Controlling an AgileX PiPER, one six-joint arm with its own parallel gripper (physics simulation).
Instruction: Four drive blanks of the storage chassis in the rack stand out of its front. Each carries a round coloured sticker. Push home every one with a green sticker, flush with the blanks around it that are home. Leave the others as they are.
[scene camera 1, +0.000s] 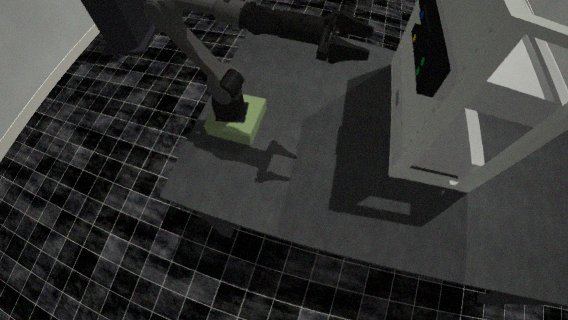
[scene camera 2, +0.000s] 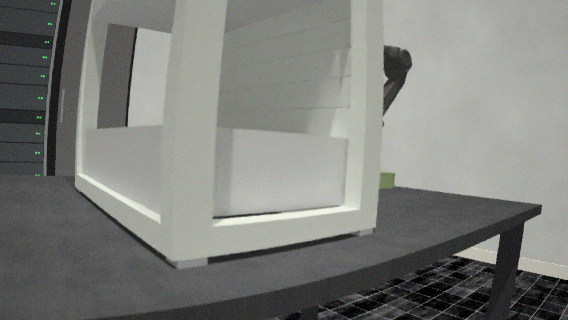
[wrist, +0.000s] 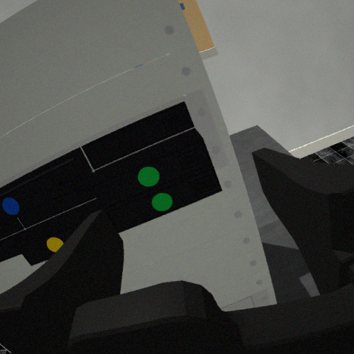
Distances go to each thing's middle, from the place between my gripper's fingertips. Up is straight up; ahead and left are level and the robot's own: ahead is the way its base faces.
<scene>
Now: hand 33 cm short of the pale rack (scene camera 2: 263, 113), 15 cm to the right of it and 13 cm above it.
</scene>
